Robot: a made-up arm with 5 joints.
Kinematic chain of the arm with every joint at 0, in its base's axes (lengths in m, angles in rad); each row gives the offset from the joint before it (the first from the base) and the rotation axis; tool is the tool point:
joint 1: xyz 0 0 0.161 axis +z
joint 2: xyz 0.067 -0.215 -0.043 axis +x
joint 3: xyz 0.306 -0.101 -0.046 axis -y
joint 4: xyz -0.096 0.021 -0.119 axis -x
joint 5: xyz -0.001 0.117 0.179 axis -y
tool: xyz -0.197 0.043 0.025
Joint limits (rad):
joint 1: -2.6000..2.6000
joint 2: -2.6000..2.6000
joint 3: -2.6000..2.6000
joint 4: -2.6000..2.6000
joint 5: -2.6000..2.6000
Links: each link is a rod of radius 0.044 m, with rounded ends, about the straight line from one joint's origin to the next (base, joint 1, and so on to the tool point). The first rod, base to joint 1, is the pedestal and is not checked.
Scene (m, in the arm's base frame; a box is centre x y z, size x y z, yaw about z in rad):
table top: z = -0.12
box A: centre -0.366 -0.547 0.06 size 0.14 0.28 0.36 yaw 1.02
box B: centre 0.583 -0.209 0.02 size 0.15 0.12 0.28 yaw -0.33
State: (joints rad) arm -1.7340 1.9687 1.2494 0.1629 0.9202
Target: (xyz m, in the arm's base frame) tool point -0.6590 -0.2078 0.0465
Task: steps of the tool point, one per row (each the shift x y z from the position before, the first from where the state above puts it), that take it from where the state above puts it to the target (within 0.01 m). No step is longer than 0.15 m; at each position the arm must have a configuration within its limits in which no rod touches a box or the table.
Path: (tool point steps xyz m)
1: -0.0795 0.0080 -0.0339
2: -0.0865 0.0292 -0.0287
3: -0.0856 0.0535 -0.0236
4: -0.0762 0.0776 -0.0193
5: -0.0592 0.0990 -0.0161
6: -0.0212 -0.0577 -0.0059
7: -0.0443 -0.0433 -0.0250
8: -0.0586 -0.0178 -0.0366
9: -0.0613 0.0103 -0.0402
10: -0.0540 0.0343 -0.0375

